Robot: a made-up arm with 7 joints.
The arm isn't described. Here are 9 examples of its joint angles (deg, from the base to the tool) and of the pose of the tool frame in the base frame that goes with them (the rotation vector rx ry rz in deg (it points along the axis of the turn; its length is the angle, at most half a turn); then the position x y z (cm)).
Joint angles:
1: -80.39 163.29 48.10 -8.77 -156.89 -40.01 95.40
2: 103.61 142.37 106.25 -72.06 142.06 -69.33 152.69
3: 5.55 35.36 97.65 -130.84 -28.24 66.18 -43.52
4: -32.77 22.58 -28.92 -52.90 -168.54 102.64 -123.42
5: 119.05 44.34 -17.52 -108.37 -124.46 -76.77 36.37
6: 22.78 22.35 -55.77 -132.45 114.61 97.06 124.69
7: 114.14 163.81 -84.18 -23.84 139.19 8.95 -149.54
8: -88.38 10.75 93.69 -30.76 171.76 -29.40 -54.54
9: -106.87 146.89 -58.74 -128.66 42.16 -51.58 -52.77
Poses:
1: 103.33 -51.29 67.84 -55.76 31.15 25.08
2: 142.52 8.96 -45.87 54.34 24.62 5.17
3: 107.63 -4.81 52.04 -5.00 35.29 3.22
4: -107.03 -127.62 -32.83 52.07 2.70 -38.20
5: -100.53 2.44 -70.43 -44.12 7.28 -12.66
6: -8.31 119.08 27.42 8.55 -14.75 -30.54
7: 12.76 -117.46 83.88 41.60 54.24 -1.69
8: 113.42 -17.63 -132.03 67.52 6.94 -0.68
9: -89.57 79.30 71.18 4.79 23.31 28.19
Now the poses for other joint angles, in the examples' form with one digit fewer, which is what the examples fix.
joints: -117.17 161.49 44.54 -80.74 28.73 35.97 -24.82
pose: -96.3 76.6 -69.0 -56.5 8.7 2.2
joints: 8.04 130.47 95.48 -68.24 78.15 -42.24 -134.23
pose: -130.2 50.8 -37.1 3.7 18.4 58.0
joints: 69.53 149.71 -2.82 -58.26 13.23 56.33 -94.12
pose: -47.1 -134.6 88.7 42.9 46.8 0.9
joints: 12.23 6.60 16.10 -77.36 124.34 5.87 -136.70
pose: 23.1 -67.1 -3.4 22.2 16.9 -51.2
